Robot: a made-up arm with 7 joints.
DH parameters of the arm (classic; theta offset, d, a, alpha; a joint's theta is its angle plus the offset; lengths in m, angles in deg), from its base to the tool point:
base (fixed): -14.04 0 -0.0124 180
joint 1: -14.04 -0.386 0.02 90
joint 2: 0 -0.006 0.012 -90
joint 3: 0 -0.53 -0.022 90
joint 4: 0 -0.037 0.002 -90
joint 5: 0 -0.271 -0.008 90
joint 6: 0 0.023 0.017 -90
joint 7: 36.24 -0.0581 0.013 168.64
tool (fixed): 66.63 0.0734 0 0
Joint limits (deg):
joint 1: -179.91..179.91
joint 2: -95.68..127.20
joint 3: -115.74..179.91
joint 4: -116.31..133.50
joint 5: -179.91..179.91
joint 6: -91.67..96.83
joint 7: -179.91..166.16
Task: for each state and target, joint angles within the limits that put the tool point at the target. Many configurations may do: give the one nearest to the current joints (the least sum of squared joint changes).
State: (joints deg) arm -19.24 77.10 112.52 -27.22 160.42 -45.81 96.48
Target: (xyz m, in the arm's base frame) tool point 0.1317 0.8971 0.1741
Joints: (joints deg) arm -70.73 99.47 114.21 -32.12 161.02 -34.92 94.23
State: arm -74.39 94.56 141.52 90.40 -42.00 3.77 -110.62
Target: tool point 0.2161 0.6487 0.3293
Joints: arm -91.55 121.97 140.46 88.81 -41.99 5.00 -110.48
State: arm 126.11 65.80 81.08 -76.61 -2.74 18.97 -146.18
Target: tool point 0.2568 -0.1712 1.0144
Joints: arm 110.80 28.31 50.83 -87.24 -1.79 15.49 -147.67
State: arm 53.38 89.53 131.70 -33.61 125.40 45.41 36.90
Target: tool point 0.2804 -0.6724 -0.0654
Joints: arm 85.38 113.68 145.58 -31.21 127.83 40.73 37.79
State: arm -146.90 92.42 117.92 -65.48 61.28 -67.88 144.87
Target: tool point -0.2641 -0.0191 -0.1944
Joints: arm -153.63 127.20 145.29 -84.28 58.94 -67.02 144.58
